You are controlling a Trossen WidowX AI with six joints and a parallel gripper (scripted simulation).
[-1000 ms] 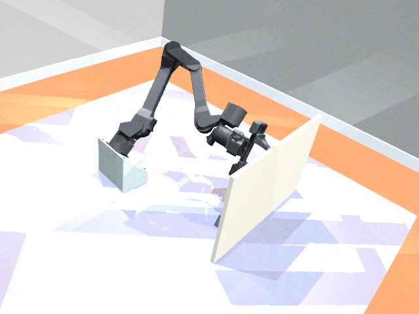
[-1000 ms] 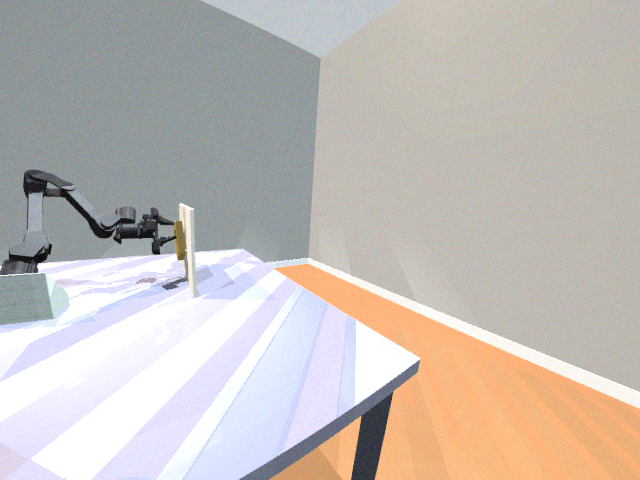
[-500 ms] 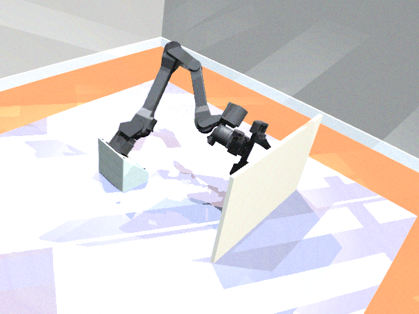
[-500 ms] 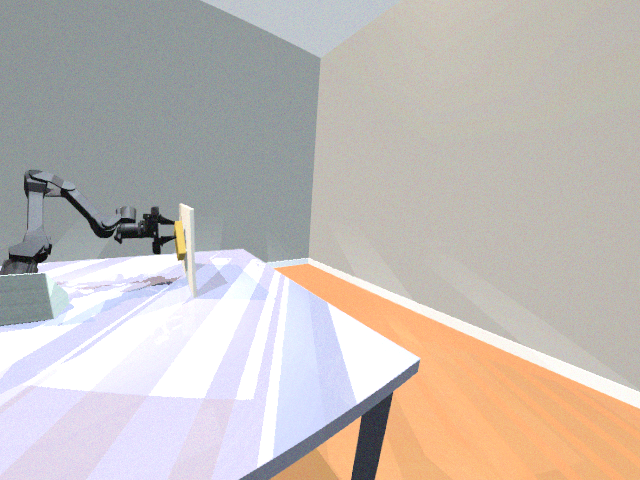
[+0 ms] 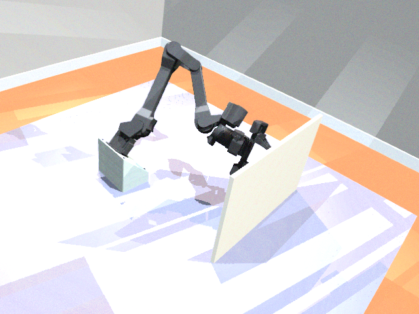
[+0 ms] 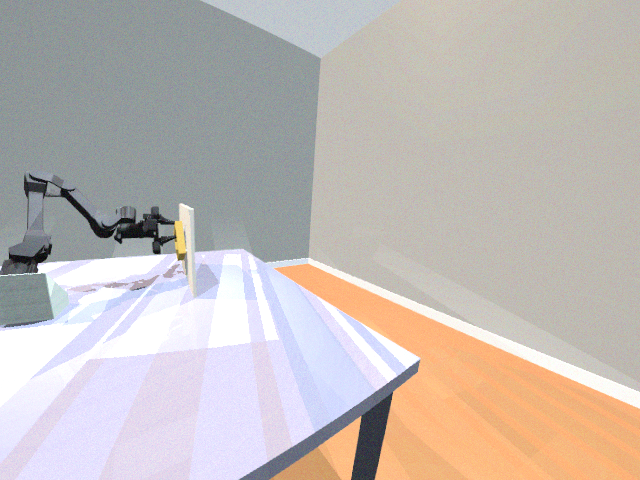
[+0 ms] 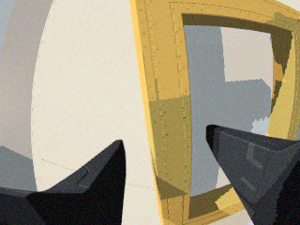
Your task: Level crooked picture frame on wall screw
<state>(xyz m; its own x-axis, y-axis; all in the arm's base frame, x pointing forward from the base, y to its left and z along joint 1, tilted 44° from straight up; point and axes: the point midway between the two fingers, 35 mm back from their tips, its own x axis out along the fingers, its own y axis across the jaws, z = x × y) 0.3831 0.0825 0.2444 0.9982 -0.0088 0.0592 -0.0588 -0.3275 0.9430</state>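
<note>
My gripper tip is now 10 mm short of the picture frame, 20 mm to the left of it and 50 mm above it. Also, from my gripper tip: cream wall panel: 20 mm ahead, 20 mm to the right, 50 mm below.
</note>
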